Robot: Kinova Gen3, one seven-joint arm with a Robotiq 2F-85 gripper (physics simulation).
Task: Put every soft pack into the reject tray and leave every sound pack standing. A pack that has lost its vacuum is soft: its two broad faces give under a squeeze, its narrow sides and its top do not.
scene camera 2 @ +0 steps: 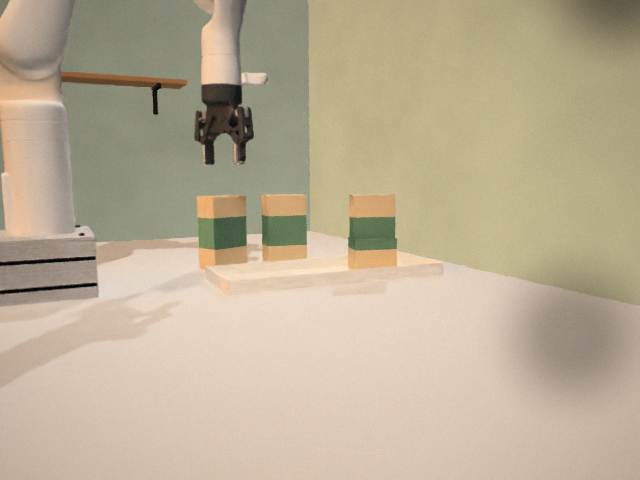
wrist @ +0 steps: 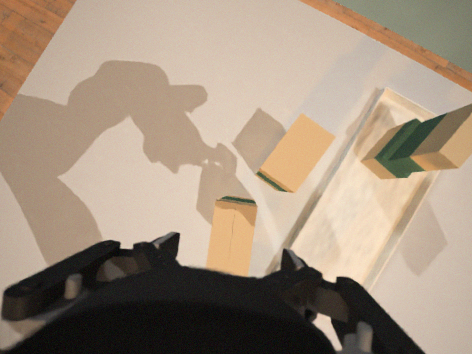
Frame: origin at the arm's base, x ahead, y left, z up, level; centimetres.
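Seen in the pictures: gripper, fingertip midpoint: (scene camera 2: 223,164) (wrist: 229,252); arm's base at its link origin: (scene camera 2: 43,232).
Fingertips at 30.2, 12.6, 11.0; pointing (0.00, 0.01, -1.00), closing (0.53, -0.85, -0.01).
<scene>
Pixels of each thing's middle, then the offset from my fingertips to it, as dx, dy, dz. Level surfaces: height alone.
- tan pack with a green band, body centre: (wrist: 235,225) (scene camera 2: 222,231) -0.5, -0.1, -13.1
- second such pack at the middle of its body: (wrist: 285,160) (scene camera 2: 284,229) +11.9, +0.3, -13.1
- third pack at the middle of its body: (scene camera 2: 372,232) (wrist: 417,146) +25.6, -13.3, -12.8
- pale reject tray at the middle of its body: (scene camera 2: 325,270) (wrist: 364,205) +15.7, -15.7, -19.0
- table at its surface level: dz -20.1
My gripper (scene camera 2: 224,161) (wrist: 229,252) is open and empty, raised above the packs. Below it a tan pack with a green band (scene camera 2: 230,232) (wrist: 233,235) stands upright on the table, beside the tray's left end; the gripper body hides part of it in the wrist view. A second such pack (scene camera 2: 284,229) (wrist: 298,152) stands upright on the table behind the tray. A third pack (scene camera 2: 372,227) (wrist: 400,150) stands upright inside the pale reject tray (scene camera 2: 289,281) (wrist: 320,192), towards one end; its green band shows a step.
The robot's base block (scene camera 2: 49,273) is at the left in the scene view. A wooden shelf (scene camera 2: 118,79) is on the back wall. A green wall (scene camera 2: 465,129) rises behind the table's right side. Arm and pack shadows lie on the table (scene camera 2: 310,387) (wrist: 200,30).
</scene>
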